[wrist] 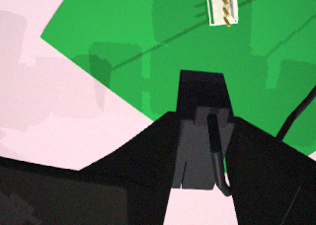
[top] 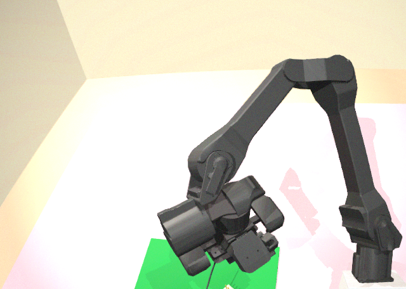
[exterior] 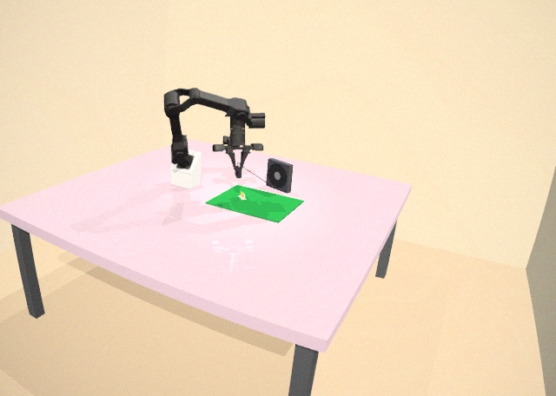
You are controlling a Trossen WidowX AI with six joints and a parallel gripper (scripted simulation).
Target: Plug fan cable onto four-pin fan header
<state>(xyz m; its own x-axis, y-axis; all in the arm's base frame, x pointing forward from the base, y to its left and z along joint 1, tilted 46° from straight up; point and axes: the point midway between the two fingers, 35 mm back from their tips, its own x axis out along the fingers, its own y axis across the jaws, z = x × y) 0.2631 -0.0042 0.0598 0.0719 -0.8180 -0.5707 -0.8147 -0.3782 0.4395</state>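
My gripper tip is now 14 cm above the green board, 7 cm short of it and 3 cm to the right of it. From my gripper tip the other things lie so: black fan 21 cm to the left, 9 cm ahead, 6 cm below; then pale fan header 12 cm below, 3 cm to the left, 1 cm ahead; then dark fan plug 1 cm to the right, 1 cm below, 1 cm ahead.
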